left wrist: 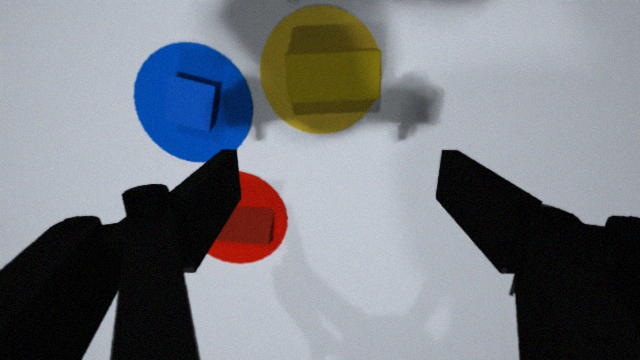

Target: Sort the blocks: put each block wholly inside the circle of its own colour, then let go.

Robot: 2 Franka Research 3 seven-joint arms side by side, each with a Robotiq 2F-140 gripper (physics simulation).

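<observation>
The yellow block (pixel 332 75) is on the yellow circle (pixel 272 75), beyond my fingertips; its right end reaches the circle's right rim and looks slightly past it at the lower corner. The blue block (pixel 190 102) is inside the blue circle (pixel 157 67) at the upper left. The red block (pixel 252 225) is on the red circle (pixel 260 192); its left part and the circle's left side are hidden behind my left finger. My left gripper (pixel 338 174) is open and empty, with its fingers wide apart, nearer the camera than the blocks. My right gripper does not show.
The pale table top (pixel 525 100) lies under the circles. The blue circle is left of the yellow one, and the red circle is below them in the view. Dark arm and gripper shadows fall around the yellow circle, and fainter shadows lie at the lower middle.
</observation>
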